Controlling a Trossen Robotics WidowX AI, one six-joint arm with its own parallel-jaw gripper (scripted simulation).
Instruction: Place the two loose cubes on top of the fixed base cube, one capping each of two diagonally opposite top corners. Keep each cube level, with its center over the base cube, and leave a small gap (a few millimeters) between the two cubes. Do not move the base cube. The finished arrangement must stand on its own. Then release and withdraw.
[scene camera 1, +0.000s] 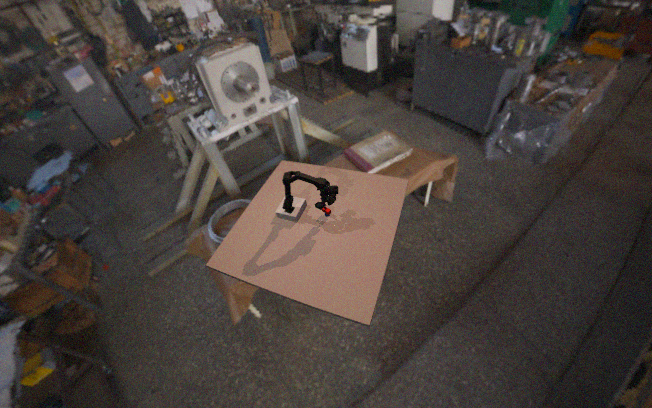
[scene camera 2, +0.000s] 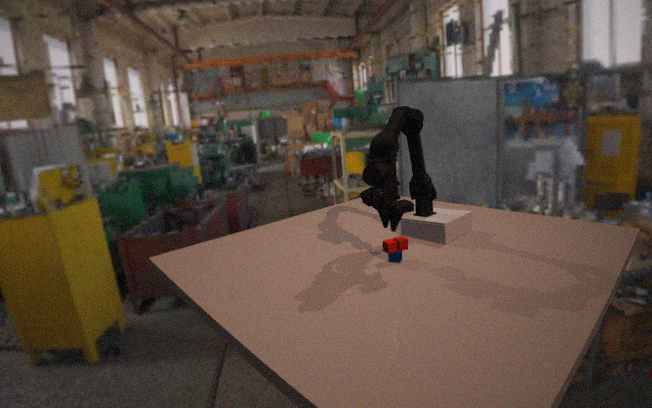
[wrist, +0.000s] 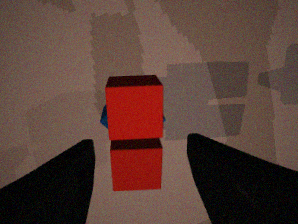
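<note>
Visible: a red cube (wrist: 136, 163); a red cube (wrist: 134, 104); my gripper (scene camera 2: 389, 229). The same gripper (wrist: 141, 146) is visible as well.
</note>
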